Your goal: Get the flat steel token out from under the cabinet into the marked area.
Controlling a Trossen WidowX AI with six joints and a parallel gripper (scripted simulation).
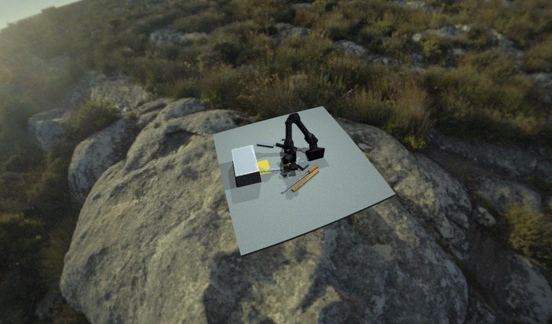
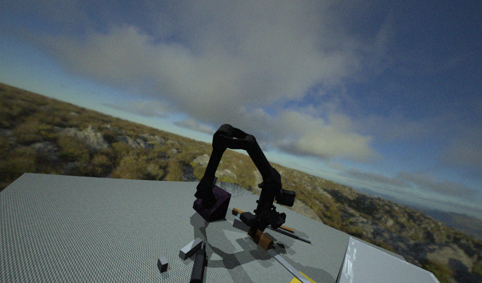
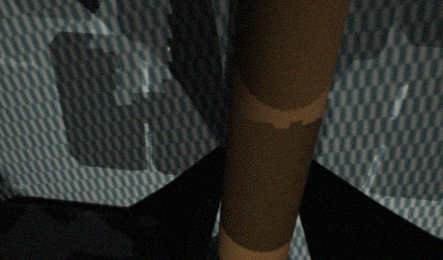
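Now: gripper tip 90 mm past the grey block, 30 mm to the right of it and 10 mm below it. From my gripper tip the other things lie so: grey bar (250 mm to the right, 80 mm behind); small grey cube (350 mm to the right, 70 mm behind); wooden stick (170 mm to the left, 40 mm behind).
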